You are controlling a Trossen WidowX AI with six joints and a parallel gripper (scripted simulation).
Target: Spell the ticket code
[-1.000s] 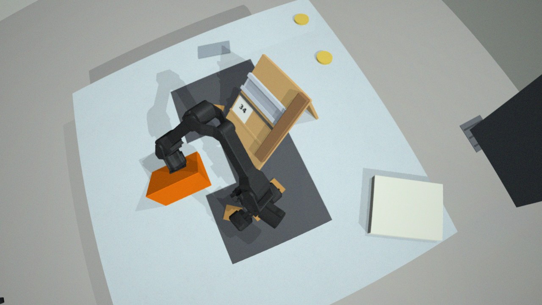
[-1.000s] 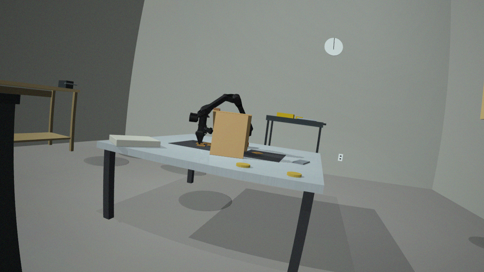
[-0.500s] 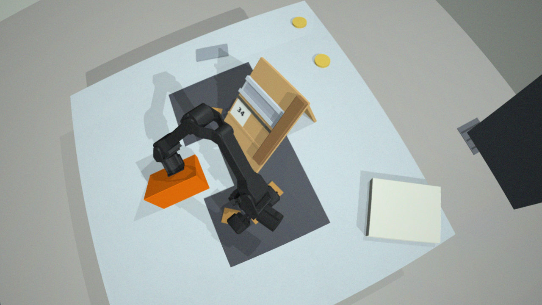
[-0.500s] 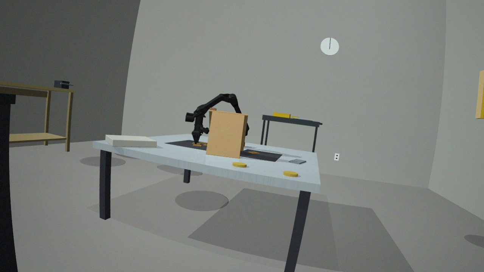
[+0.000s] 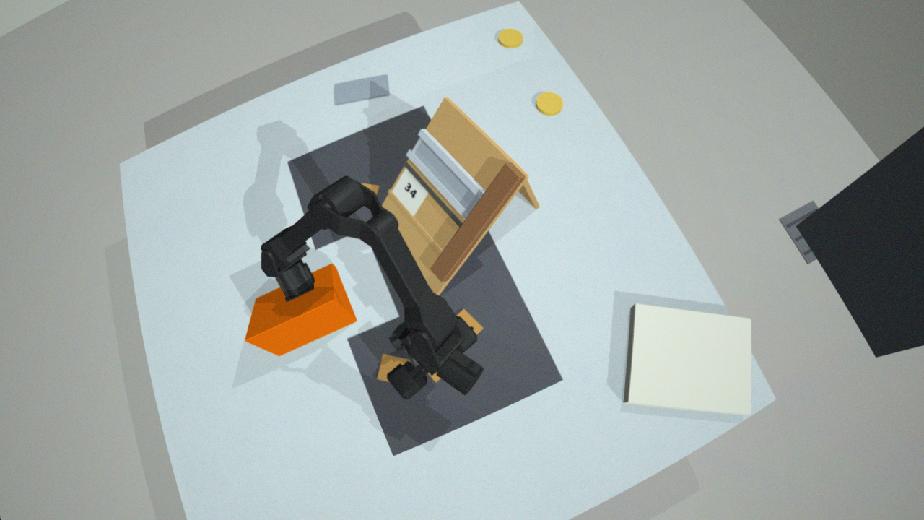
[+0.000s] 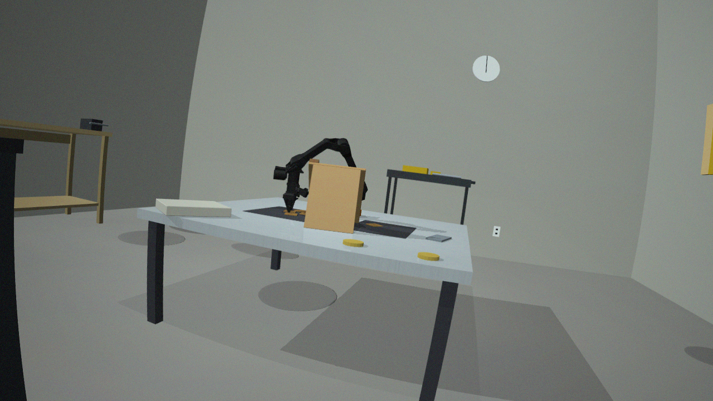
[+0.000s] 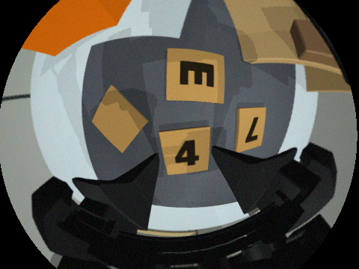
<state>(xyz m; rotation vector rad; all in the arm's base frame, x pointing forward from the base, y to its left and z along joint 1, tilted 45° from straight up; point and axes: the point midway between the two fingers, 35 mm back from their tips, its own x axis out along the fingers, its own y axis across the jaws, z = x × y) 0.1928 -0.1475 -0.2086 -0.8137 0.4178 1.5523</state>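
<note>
The blank tile is 90 mm behind my gripper tip and 30 mm to the left of it. Round my gripper tip: white ticket: 340 mm to the left, 110 mm ahead, 110 mm above; then tile marked 4: right at my gripper tip; then tile marked 3: 440 mm to the left, 20 mm ahead.
</note>
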